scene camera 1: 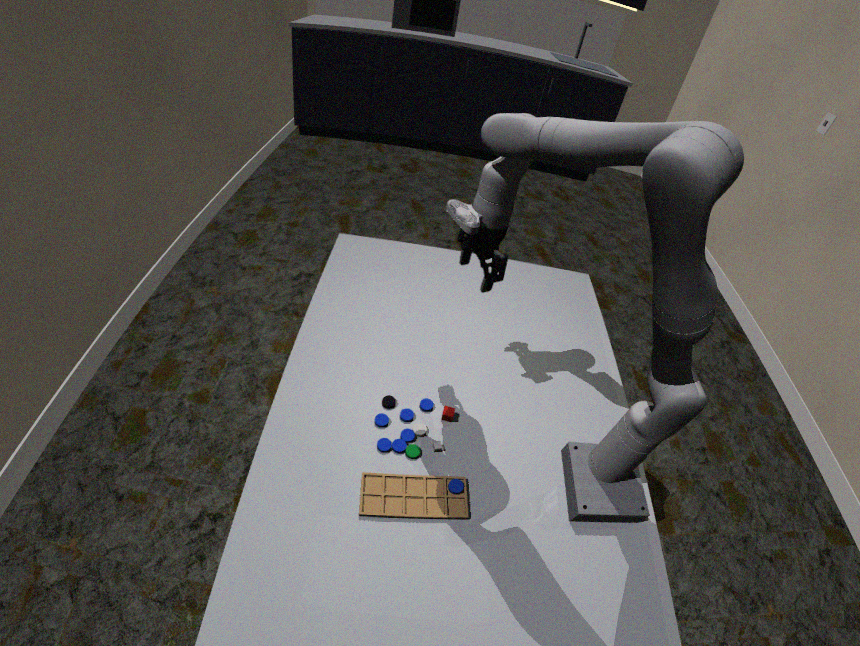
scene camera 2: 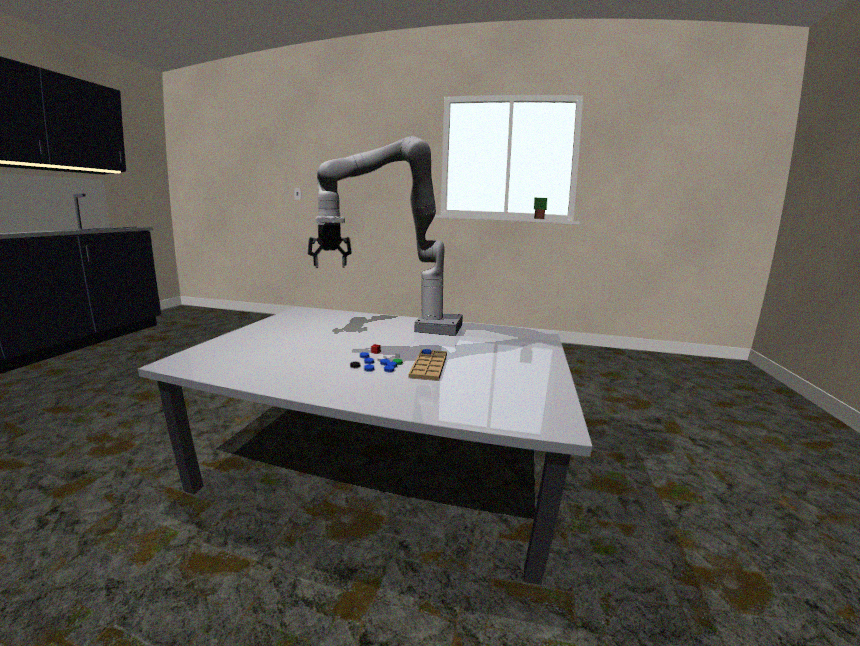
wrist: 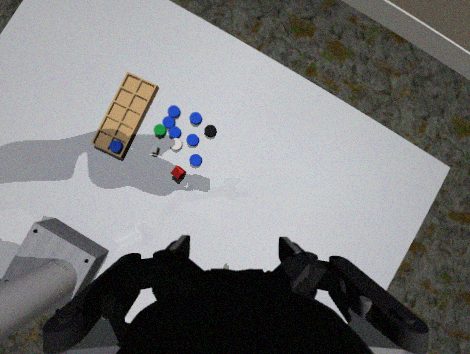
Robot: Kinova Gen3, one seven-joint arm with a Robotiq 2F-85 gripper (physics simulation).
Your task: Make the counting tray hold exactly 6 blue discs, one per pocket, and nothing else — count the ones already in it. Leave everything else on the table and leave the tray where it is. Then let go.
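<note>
The wooden counting tray (scene camera 1: 394, 484) (scene camera 2: 425, 369) (wrist: 118, 110) has two rows of square pockets. One blue disc (scene camera 1: 456, 486) (scene camera 2: 426, 351) (wrist: 116, 146) lies in a corner pocket at the end nearest the robot base; the other pockets are empty. Several loose blue discs lie on the table beside the tray, among them one disc (scene camera 1: 426, 404) (wrist: 195, 160) near the red cube, one (scene camera 1: 381, 420) (wrist: 195, 118) near the black disc, and a close group of three around one disc (scene camera 1: 399, 445) (wrist: 169, 122). My gripper (scene camera 1: 476, 274) (scene camera 2: 330, 264) (wrist: 234, 245) is open and empty, high above the table, away from discs and tray.
A green disc (scene camera 1: 412, 451) (wrist: 160, 130) touches or nearly touches the blue group. A white disc (scene camera 1: 421, 431) (wrist: 176, 144), a small white cube (scene camera 1: 437, 446), a red cube (scene camera 1: 448, 413) (wrist: 178, 172) and a black disc (scene camera 1: 388, 401) (wrist: 210, 131) lie nearby. The robot base (scene camera 1: 604, 497) stands at the table's edge.
</note>
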